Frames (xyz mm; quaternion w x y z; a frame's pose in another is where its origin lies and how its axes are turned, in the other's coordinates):
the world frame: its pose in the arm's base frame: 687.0 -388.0 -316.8 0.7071 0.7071 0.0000 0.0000
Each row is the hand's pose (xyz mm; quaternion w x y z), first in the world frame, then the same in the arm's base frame.
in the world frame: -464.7 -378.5 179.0 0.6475 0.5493 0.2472 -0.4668
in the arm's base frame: 222.3 -567.0 -695.3 0.0694 0.8463 0.5049 -0.1553
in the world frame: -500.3 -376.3 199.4 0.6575 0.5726 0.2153 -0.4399
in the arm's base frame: 186.7 -587.4 -693.1 0.0600 0.8698 0.4633 -0.1588
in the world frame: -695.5 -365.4 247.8 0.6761 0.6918 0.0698 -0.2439
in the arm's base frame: -8.5 -635.8 -682.2 0.0111 -0.9672 -0.2218 0.1231
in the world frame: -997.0 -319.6 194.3 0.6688 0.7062 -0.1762 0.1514
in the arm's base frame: -310.0 -582.3 -636.4 0.0264 -0.9723 0.2317 0.0175
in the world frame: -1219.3 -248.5 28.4 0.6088 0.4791 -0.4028 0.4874
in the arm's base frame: -532.3 -416.4 -565.3 0.0917 0.7693 -0.6295 0.0598
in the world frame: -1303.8 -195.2 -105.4 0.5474 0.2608 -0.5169 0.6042
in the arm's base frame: -616.8 -282.6 -512.0 0.2027 0.5715 -0.7928 0.0617
